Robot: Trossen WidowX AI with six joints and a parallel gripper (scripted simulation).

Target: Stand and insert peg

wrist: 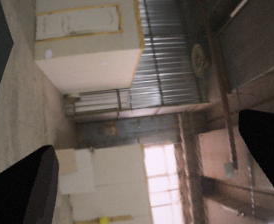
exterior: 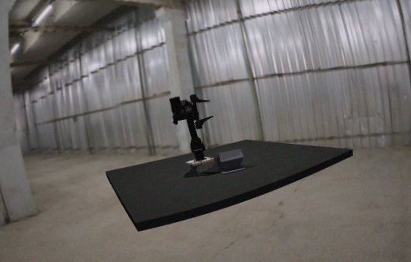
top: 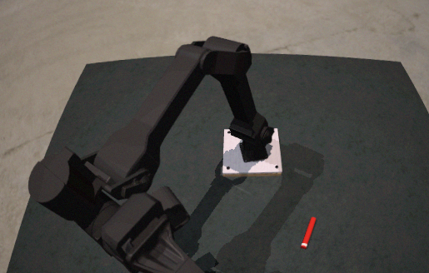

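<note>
The red peg is 150 mm behind my gripper tip, 210 mm to the left of it and 350 mm below it. From my gripper tip the other things lie so: sloped grey panel (10 mm behind, 70 mm to the left, 300 mm below).
</note>
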